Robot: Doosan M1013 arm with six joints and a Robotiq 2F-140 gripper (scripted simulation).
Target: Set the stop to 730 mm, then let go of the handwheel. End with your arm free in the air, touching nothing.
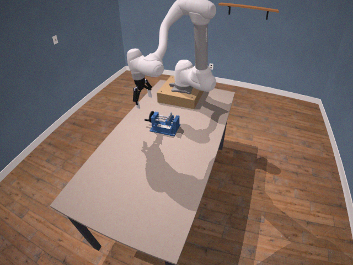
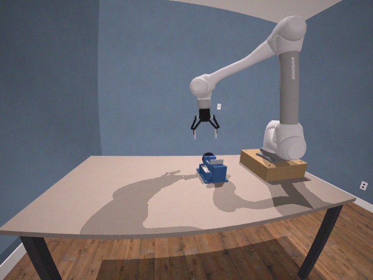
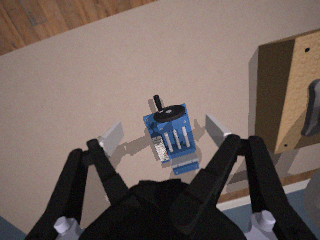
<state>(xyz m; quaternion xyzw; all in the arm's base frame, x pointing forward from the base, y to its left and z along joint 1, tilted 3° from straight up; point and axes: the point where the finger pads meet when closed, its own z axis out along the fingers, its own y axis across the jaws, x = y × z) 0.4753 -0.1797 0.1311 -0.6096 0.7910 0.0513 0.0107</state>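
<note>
My gripper is now 20 mm to the right of the black handwheel and 160 mm above it. Round my hand: grey stop block: 190 mm to the left, 130 mm below.
</note>
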